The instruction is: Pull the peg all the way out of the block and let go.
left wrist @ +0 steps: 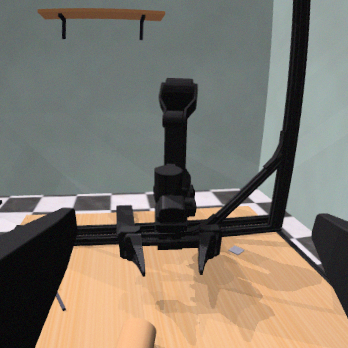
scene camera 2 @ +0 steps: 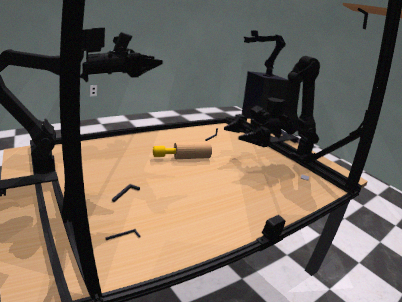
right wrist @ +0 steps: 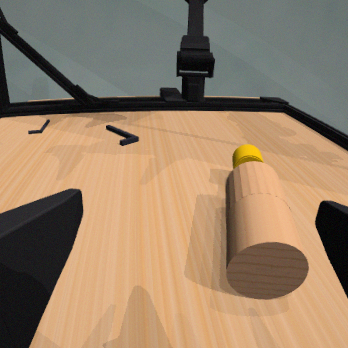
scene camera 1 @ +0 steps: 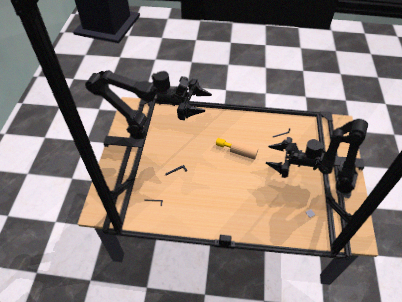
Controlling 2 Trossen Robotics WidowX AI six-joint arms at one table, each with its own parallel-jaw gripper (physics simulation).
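Places are measured from the left arm's base along level axes (x ahead, y left, z up), in centimetres.
Pixels of known places: left gripper, fingertip midpoint: (left wrist: pixel 199 223) (scene camera 2: pixel 158 60) (scene camera 1: pixel 208 102); right gripper, fingertip midpoint: (left wrist: pixel 172 273) (scene camera 2: pixel 230 133) (right wrist: pixel 203 207) (scene camera 1: pixel 266 154); left arm's base, link origin: (scene camera 2: pixel 44 171) (right wrist: pixel 192 99) (scene camera 1: pixel 137 135); right arm's base, link origin: (scene camera 2: pixel 304 152) (scene camera 1: pixel 343 188).
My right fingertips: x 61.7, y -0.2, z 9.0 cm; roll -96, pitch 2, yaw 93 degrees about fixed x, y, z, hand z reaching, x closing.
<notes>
For each thing: its middle in the pictures, then the offset to it from my right fingertips. "pt": a spot on its surface instead.
- light wooden cylinder, body centre: (right wrist: pixel 258 220) (scene camera 2: pixel 192 150) (scene camera 1: pixel 244 150) dx -10.5, dy +5.7, dz -8.1 cm
- yellow peg, body centre: (right wrist: pixel 250 179) (scene camera 2: pixel 171 151) (scene camera 1: pixel 229 145) dx -17.9, dy +6.4, dz -8.2 cm
- small grey square, surface spot: (left wrist: pixel 236 250) (scene camera 2: pixel 304 177) (scene camera 1: pixel 309 213) pt dx +22.9, dy -17.0, dz -10.6 cm
The block, a light wooden cylinder (scene camera 1: pixel 244 151) (scene camera 2: pixel 193 151) (left wrist: pixel 138 334) (right wrist: pixel 262 225), lies on its side on the table. The yellow peg (scene camera 1: pixel 220 143) (scene camera 2: pixel 159 151) (right wrist: pixel 247 154) sticks out of its end that faces the left arm; its thick head and part of a thinner shaft show. My left gripper (scene camera 1: pixel 208 102) is open and empty, raised above the table's far left part, apart from the peg. My right gripper (scene camera 1: pixel 269 156) (left wrist: pixel 172 273) is open and empty, low over the table near the block's plain end. In the right wrist view the block shows between and beyond its fingers.
Black L-shaped keys lie on the table: one (scene camera 1: pixel 282 133) (scene camera 2: pixel 212 135) behind the block, one (scene camera 1: pixel 176 170) (scene camera 2: pixel 125 192) (right wrist: pixel 122 135) and another (scene camera 1: pixel 154 201) (scene camera 2: pixel 123 234) (right wrist: pixel 39 128) at the front left. A small grey square (scene camera 1: pixel 310 213) (scene camera 2: pixel 305 177) (left wrist: pixel 236 250) lies at the right. A black frame (scene camera 1: pixel 172 237) edges the table.
</notes>
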